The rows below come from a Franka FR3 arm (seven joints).
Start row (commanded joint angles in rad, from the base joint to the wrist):
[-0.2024 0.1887 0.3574 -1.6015 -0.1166 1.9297 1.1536]
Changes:
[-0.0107 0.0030 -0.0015 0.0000 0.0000 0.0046 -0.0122]
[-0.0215 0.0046 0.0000 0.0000 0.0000 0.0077 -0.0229]
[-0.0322 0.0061 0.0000 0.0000 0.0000 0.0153 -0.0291]
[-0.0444 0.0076 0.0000 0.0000 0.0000 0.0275 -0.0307]
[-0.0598 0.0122 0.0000 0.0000 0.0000 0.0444 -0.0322]
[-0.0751 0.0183 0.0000 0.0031 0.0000 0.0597 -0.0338]
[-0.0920 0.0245 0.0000 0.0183 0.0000 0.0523 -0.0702]
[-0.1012 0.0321 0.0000 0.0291 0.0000 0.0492 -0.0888]
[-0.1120 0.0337 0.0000 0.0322 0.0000 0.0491 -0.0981]
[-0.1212 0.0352 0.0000 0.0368 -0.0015 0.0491 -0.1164]
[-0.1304 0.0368 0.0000 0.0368 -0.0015 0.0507 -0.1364]
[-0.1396 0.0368 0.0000 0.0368 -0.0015 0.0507 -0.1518]
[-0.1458 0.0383 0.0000 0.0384 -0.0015 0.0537 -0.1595]
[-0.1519 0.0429 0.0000 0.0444 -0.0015 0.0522 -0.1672]
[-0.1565 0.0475 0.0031 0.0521 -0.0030 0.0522 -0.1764]
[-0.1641 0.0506 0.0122 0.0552 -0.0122 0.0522 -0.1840]
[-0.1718 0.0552 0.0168 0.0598 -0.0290 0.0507 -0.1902]
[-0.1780 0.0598 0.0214 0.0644 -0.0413 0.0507 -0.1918]
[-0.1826 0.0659 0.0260 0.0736 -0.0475 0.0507 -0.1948]
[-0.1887 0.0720 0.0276 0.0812 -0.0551 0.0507 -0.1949]
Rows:
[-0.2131 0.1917 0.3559 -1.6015 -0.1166 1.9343 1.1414]
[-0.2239 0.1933 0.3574 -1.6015 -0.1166 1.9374 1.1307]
[-0.2346 0.1948 0.3574 -1.6015 -0.1166 1.9450 1.1245]
[-0.2468 0.1963 0.3574 -1.6015 -0.1166 1.9572 1.1229]
[-0.2622 0.2009 0.3574 -1.6015 -0.1166 1.9741 1.1214]
[-0.2775 0.2070 0.3574 -1.5984 -0.1166 1.9894 1.1198]
[-0.2944 0.2132 0.3574 -1.5832 -0.1166 1.9820 1.0834]
[-0.3036 0.2208 0.3574 -1.5724 -0.1166 1.9789 1.0648]
[-0.3144 0.2224 0.3574 -1.5693 -0.1166 1.9788 1.0555]
[-0.3236 0.2239 0.3574 -1.5647 -0.1181 1.9788 1.0372]
[-0.3328 0.2255 0.3574 -1.5647 -0.1181 1.9804 1.0172]
[-0.3420 0.2255 0.3574 -1.5647 -0.1181 1.9804 1.0018]
[-0.3482 0.2270 0.3574 -1.5631 -0.1181 1.9834 0.9941]
[-0.3543 0.2316 0.3574 -1.5571 -0.1181 1.9819 0.9864]
[-0.3589 0.2362 0.3605 -1.5494 -0.1196 1.9819 0.9772]
[-0.3665 0.2393 0.3696 -1.5463 -0.1288 1.9819 0.9696]
[-0.3742 0.2439 0.3742 -1.5417 -0.1456 1.9804 0.9634]
[-0.3804 0.2485 0.3788 -1.5371 -0.1579 1.9804 0.9618]
[-0.3850 0.2546 0.3834 -1.5279 -0.1641 1.9804 0.9588]
[-0.3911 0.2607 0.3850 -1.5203 -0.1717 1.9804 0.9587]

